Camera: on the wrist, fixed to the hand. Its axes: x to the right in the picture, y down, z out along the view.
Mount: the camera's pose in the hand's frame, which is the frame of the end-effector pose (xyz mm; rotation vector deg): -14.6 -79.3 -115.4 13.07 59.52 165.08
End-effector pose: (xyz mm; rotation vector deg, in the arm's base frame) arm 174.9 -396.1 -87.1 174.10 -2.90 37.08
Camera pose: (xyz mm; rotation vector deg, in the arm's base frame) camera 117.7 -311.9 10.1 7.75 138.94 -55.08
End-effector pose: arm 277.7 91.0 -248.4 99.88 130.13 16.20
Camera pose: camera 171.4 57.0 -162.6 -106.26 70.26 -39.51
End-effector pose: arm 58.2 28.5 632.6 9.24 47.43 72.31
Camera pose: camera 46.3 -48.3 515.2 -28.05 -30.33 -91.00
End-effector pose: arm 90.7 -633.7 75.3 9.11 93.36 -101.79
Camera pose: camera 14.8 -526.4 125.6 121.29 4.76 40.23
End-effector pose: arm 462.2 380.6 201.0 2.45 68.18 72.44
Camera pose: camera 439.6 275.3 110.4 -45.23 -33.54 -76.36
